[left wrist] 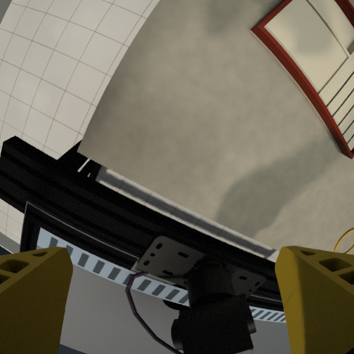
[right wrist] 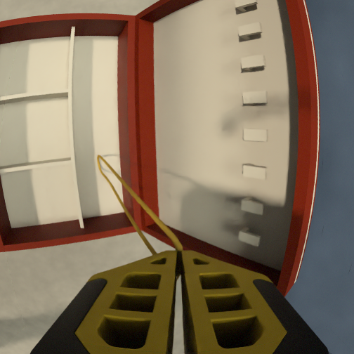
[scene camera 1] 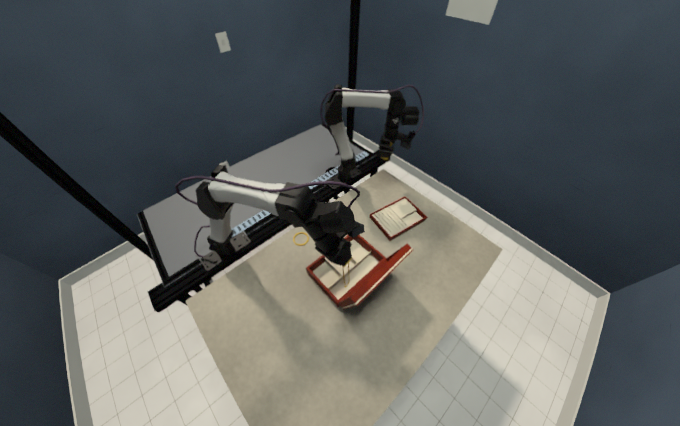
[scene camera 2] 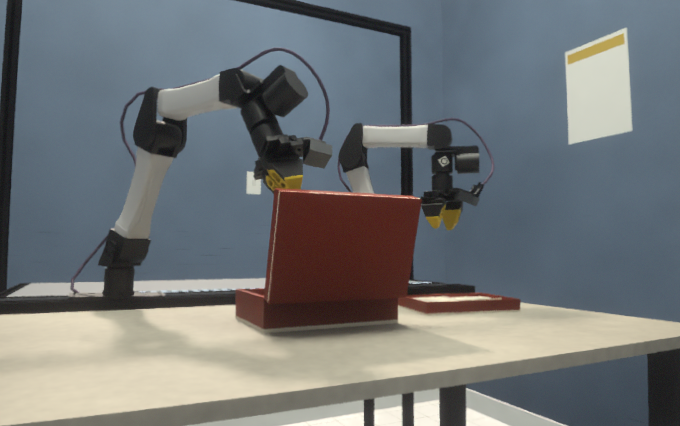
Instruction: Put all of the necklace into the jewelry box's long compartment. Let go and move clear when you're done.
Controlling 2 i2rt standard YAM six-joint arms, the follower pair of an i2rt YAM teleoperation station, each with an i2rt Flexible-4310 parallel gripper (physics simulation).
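Places are measured from the left arm's base along level axes (x left, y back, z up), in millimetres.
Pixels of known places: left gripper, fingertip midpoint: [scene camera 1: 386, 153] [scene camera 2: 442, 229]; right gripper, fingertip midpoint: [scene camera 1: 346, 263]; left arm's base at its link origin: [scene camera 1: 343, 178]; right arm's base at its link origin: [scene camera 1: 226, 251] [scene camera 2: 118, 298].
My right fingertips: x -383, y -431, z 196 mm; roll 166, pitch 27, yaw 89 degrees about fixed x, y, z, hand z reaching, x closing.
For each thing: its top centre in the pictures, then the offset to it from my right fingertips. "*": a spot on its surface instead.
- red jewelry box at a spot on its surface: [scene camera 2: 250, 306] [scene camera 1: 323, 289] * dx -65, dy +38, dz -182 mm
- shallow red tray at its top centre: [scene camera 2: 456, 297] [scene camera 1: 398, 215] dx +403, dy +82, dz -190 mm
- thin gold ring at its top centre: [scene camera 1: 300, 238] dx +7, dy +285, dz -212 mm
The red jewelry box [scene camera 1: 323, 290] [scene camera 2: 250, 306] [right wrist: 131, 100] stands open, its lid [scene camera 2: 341, 245] [right wrist: 215, 90] tilted up. The long compartment [scene camera 1: 358, 274] [right wrist: 105, 100] runs beside the hinge. My right gripper [scene camera 1: 346, 260] [right wrist: 178, 259] is shut on the gold necklace [scene camera 1: 345, 274] [right wrist: 150, 213] above the box; its fingertips are hidden behind the lid in scene camera 2. The necklace hangs as a narrow loop, with its low end over the long compartment; I cannot tell whether it touches the floor there. My left gripper [scene camera 1: 385, 156] [scene camera 2: 442, 225] [left wrist: 173, 262] is open and empty, away from the box.
A shallow red tray [scene camera 1: 380, 229] [scene camera 2: 461, 305] [left wrist: 300, 82] with slots lies beyond the box, at the upper right in scene camera 1. A thin gold ring [scene camera 1: 294, 238] [left wrist: 336, 244] lies on the table between the box and the arm bases. The raised lid stands close to my right gripper.
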